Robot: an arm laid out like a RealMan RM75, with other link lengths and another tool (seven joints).
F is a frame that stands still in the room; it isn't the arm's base.
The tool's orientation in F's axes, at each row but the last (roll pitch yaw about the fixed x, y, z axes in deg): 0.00, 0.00, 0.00; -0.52, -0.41, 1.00; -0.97, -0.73, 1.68; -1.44, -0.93, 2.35; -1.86, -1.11, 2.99; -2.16, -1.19, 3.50
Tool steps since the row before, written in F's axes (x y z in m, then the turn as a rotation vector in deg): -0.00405, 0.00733, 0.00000, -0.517, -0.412, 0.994; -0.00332, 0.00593, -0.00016, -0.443, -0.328, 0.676; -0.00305, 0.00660, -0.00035, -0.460, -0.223, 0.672; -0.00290, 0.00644, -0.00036, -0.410, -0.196, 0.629; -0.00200, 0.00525, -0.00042, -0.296, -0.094, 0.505; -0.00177, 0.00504, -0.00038, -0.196, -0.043, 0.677
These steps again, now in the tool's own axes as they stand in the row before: -0.00405, 0.00733, 0.00000, -0.517, -0.412, 0.994; -0.00322, 0.00599, -0.00008, -0.444, -0.326, 0.676; -0.00286, 0.00669, -0.00020, -0.458, -0.221, 0.674; -0.00264, 0.00656, -0.00015, -0.407, -0.195, 0.631; -0.00173, 0.00536, -0.00021, -0.291, -0.095, 0.508; -0.00147, 0.00515, -0.00016, -0.184, -0.057, 0.679
